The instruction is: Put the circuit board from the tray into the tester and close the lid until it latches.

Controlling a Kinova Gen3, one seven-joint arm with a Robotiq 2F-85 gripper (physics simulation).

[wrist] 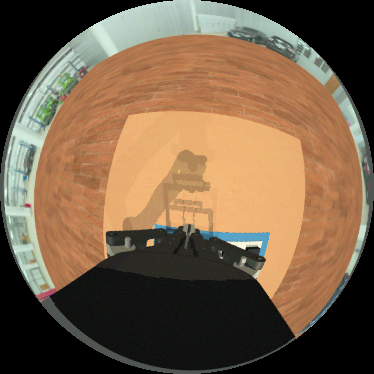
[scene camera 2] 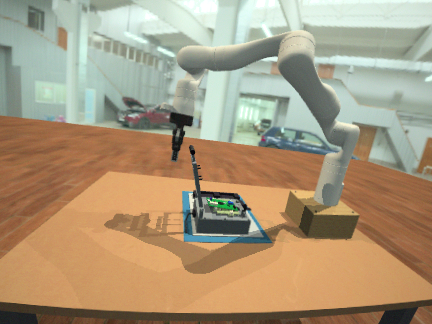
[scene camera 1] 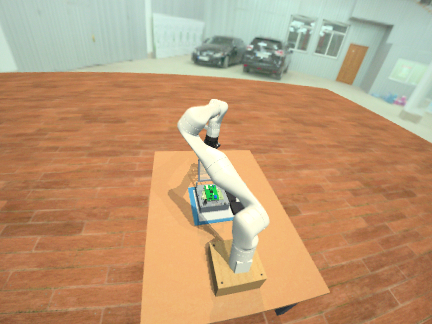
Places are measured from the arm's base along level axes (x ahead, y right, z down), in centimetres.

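Pixels of known places: gripper, fingertip midpoint: [wrist: 188,230] [scene camera 2: 173,161]; arm's base, link origin: [scene camera 2: 324,200] [scene camera 1: 239,262].
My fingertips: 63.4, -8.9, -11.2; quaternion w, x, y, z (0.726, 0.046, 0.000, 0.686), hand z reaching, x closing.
Ahead of a thing's pixels: the offset from my fingertips to its top centre, as dx, dy, dz. "spot": to the spot under its first point. Level surfaces: height alone.
The green circuit board {-18.7, +1.6, +12.6} [scene camera 1: 212,193] [scene camera 2: 223,204] lies on top of the grey tester [scene camera 1: 215,207] [scene camera 2: 223,226]; in scene camera 2 it looks slightly tilted. The tester's lid [scene camera 1: 199,171] [scene camera 2: 196,176] stands open, nearly upright, with its dark handle {-6.1, -4.0, -5.8} [scene camera 2: 192,150] at the top. My gripper [scene camera 2: 174,159] [wrist: 188,230] is shut with nothing between its fingers. It hangs above the table on the lid's far side from the robot base, apart from the handle and near its height. The black tray {spot: -26.0, +16.9, +20.2} [scene camera 1: 236,207] is beside the tester, partly hidden by the arm; part also shows in the wrist view [wrist: 253,250].
A blue-edged mat {dz +21.8} [scene camera 1: 194,214] [scene camera 2: 186,231] [wrist: 220,233] lies under the tester and tray. The arm stands on a wooden block [scene camera 1: 220,280] [scene camera 2: 330,226] at the other end of the table {dz +22.0} [scene camera 1: 170,240] [scene camera 2: 100,265]. The arm passes over the tray side in scene camera 1.
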